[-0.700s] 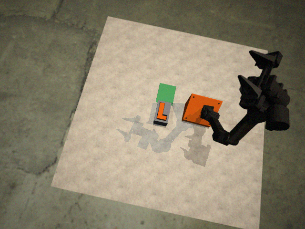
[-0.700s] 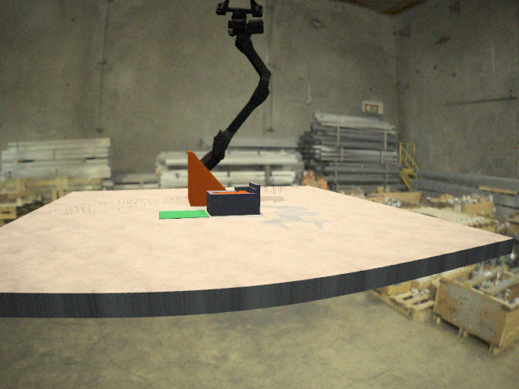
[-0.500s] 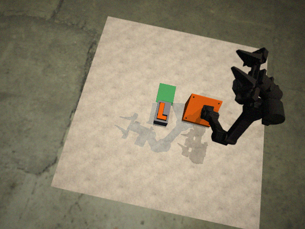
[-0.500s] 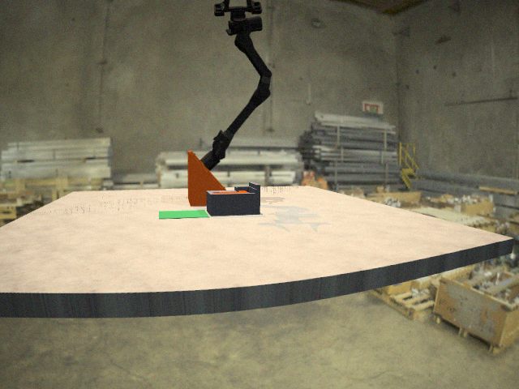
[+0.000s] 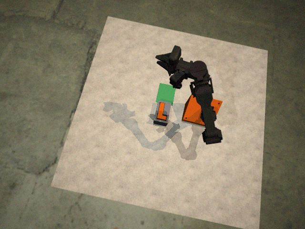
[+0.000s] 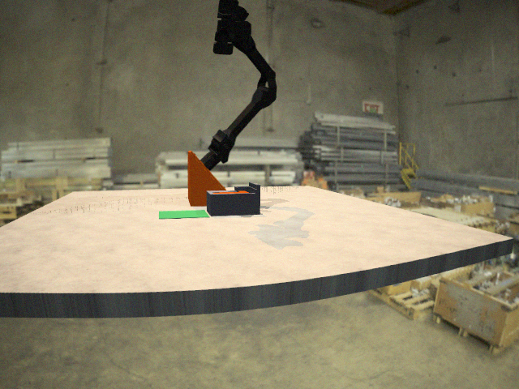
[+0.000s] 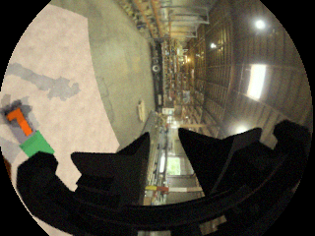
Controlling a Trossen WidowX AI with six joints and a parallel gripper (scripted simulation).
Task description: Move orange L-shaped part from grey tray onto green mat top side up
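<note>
Now: gripper tip 530 mm above the orange L-shaped part, 90 mm past it and 60 mm to the right of it. From my gripper tip the other things lie so: green mat: 590 mm below, 100 mm to the right, 90 mm behind.
</note>
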